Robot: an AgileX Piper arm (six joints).
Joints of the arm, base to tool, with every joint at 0 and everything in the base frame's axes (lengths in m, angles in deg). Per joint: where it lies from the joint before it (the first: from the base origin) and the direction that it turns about. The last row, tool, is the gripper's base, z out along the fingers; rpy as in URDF.
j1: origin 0 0 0.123 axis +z
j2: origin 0 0 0 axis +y
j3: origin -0.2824 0 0.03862 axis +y
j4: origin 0.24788 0 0.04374 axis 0.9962 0 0.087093
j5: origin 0 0 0 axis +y
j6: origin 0.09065 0 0.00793 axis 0.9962 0 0.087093
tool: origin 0 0 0 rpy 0 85.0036 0
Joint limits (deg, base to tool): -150..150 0..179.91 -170..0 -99.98..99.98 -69.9..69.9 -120..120
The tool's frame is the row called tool.
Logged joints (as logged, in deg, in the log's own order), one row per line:
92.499 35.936 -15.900 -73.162 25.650 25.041
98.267 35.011 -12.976 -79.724 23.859 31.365
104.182 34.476 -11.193 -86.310 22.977 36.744
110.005 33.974 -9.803 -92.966 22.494 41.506
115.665 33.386 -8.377 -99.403 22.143 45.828
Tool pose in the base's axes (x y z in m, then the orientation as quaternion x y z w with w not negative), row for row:
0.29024 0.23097 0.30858 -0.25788 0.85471 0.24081 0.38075
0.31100 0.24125 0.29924 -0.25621 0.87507 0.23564 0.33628
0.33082 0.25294 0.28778 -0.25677 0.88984 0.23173 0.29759
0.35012 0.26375 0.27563 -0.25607 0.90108 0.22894 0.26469
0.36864 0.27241 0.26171 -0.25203 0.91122 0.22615 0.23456
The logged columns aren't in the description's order. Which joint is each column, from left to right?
Columns, left to right: j2, j1, j6, j3, j4, j5.
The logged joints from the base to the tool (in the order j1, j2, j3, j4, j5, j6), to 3 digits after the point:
35.936 92.499 -73.162 25.650 25.041 -15.900
35.011 98.267 -79.724 23.859 31.365 -12.976
34.476 104.182 -86.310 22.977 36.744 -11.193
33.974 110.005 -92.966 22.494 41.506 -9.803
33.386 115.665 -99.403 22.143 45.828 -8.377

